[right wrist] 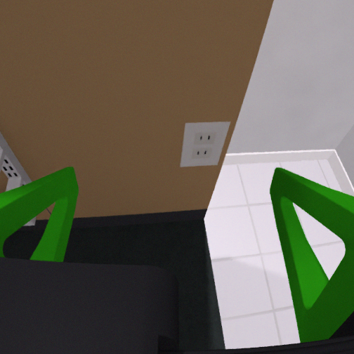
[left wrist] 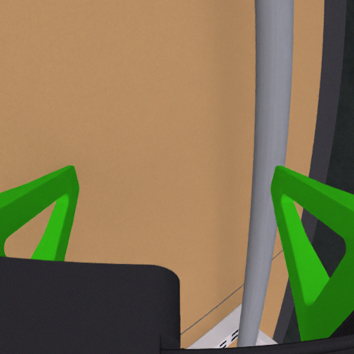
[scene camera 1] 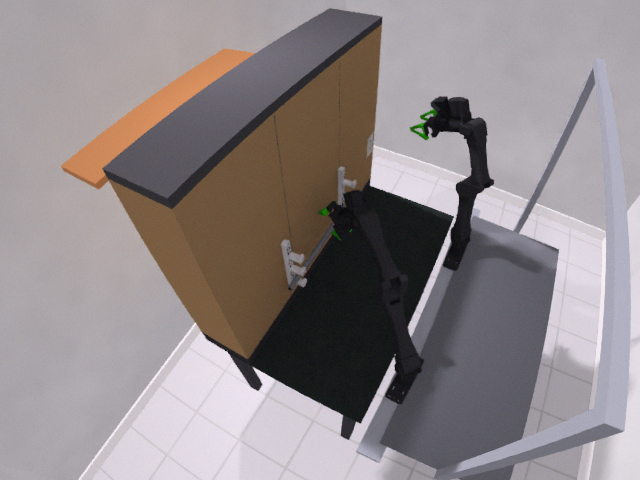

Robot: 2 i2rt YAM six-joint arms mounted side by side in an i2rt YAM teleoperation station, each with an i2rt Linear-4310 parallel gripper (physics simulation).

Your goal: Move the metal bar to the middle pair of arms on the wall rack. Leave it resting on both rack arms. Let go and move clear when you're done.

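The metal bar (scene camera 1: pixel 319 248) (left wrist: pixel 273 100) is long, grey and round. It runs low along the wooden wall at the lowest arm of the near rack upright (scene camera 1: pixel 286 263). The far rack upright (scene camera 1: pixel 341 180) is partly hidden behind the left arm, as are its lower arms and the bar's far end; part of a white rack upright also shows in the left wrist view (left wrist: pixel 212 340). My left gripper (scene camera 1: pixel 330 223) (left wrist: pixel 174 176) is open at the wall; in its wrist view the bar passes beside and behind the right-hand fingertip. My right gripper (scene camera 1: pixel 416 122) (right wrist: pixel 173 178) is open, away from the wall.
The wooden wall (scene camera 1: pixel 232 222) (right wrist: pixel 125 100) has a dark top ledge (scene camera 1: pixel 248 93) and a white outlet (scene camera 1: pixel 370 145) (right wrist: pixel 205 144). A black table top (scene camera 1: pixel 330 325) lies below the rack. A grey metal frame (scene camera 1: pixel 612 258) stands at the right of the scene view.
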